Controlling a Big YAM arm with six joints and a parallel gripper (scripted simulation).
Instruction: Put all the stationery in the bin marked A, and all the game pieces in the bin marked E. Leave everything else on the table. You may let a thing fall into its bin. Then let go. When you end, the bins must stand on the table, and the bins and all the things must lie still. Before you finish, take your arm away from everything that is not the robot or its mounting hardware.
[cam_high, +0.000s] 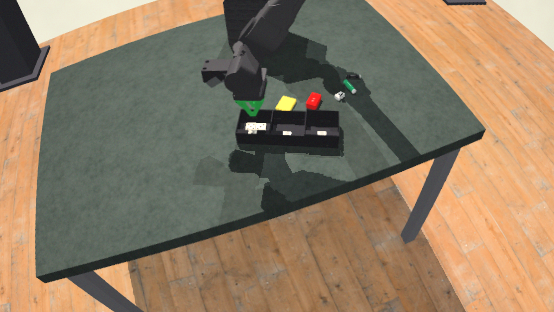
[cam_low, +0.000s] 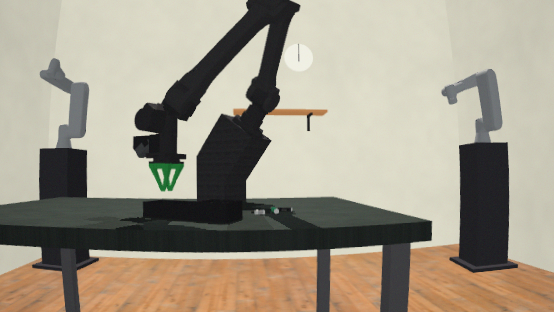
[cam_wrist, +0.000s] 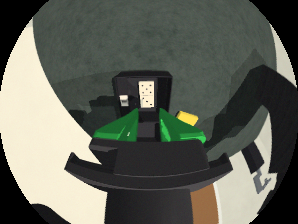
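Right now my hand is 60 mm past the grey piece, 250 mm to the right of it and 70 mm above it. The rest, counted from my hand: bin row 30 mm ahead, 80 mm to the left, 50 mm below; yellow block 60 mm behind, 90 mm to the left, 70 mm below; white die 60 mm below.
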